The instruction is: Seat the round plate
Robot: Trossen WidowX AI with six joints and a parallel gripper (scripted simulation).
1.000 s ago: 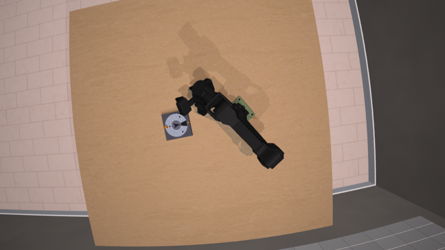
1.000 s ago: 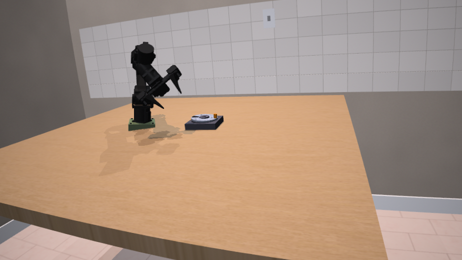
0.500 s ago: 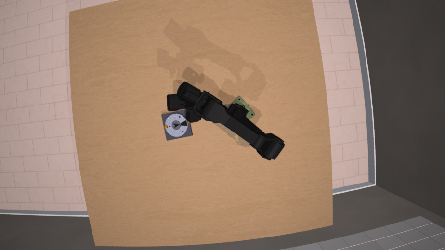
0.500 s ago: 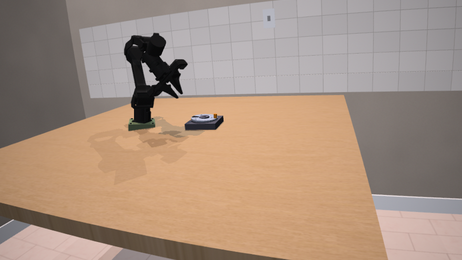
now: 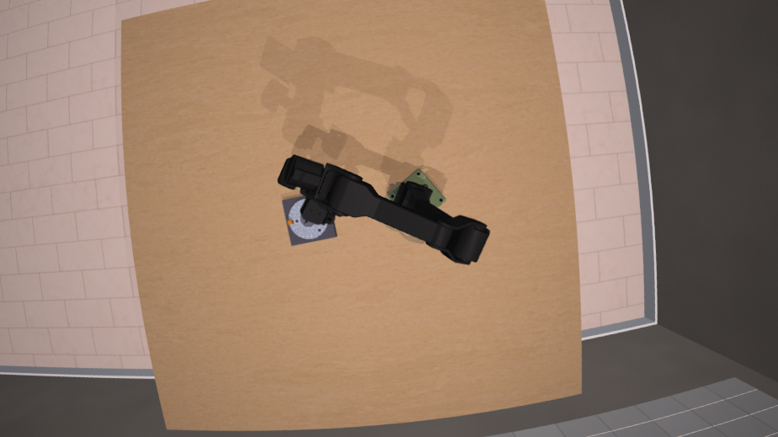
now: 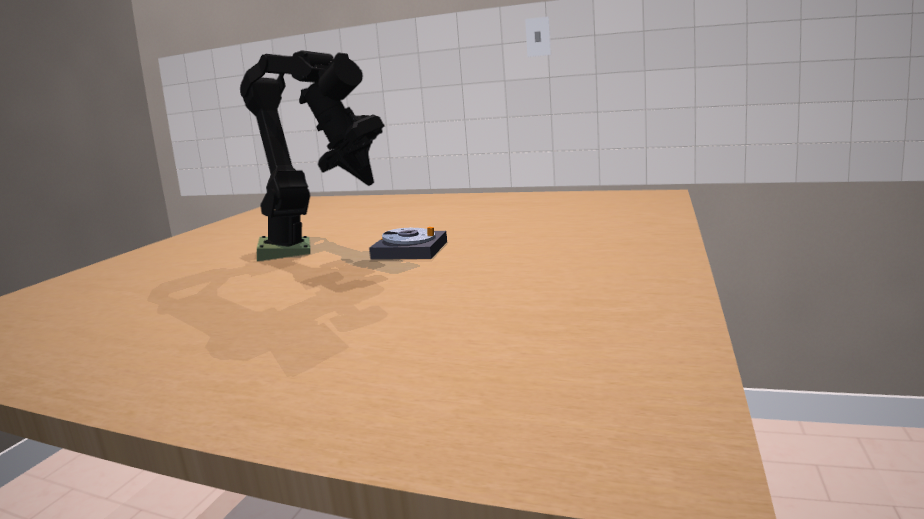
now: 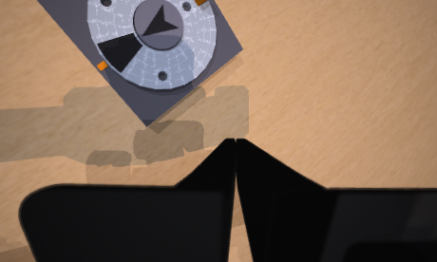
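The round plate lies 14 cm below my hand, 7 cm to the left of it and 5 cm ahead of it. Also, from my hand: dark square base (17 cm below, 7 cm to the left, 5 cm ahead); raised centre hub (15 cm below, 7 cm to the left, 5 cm ahead).
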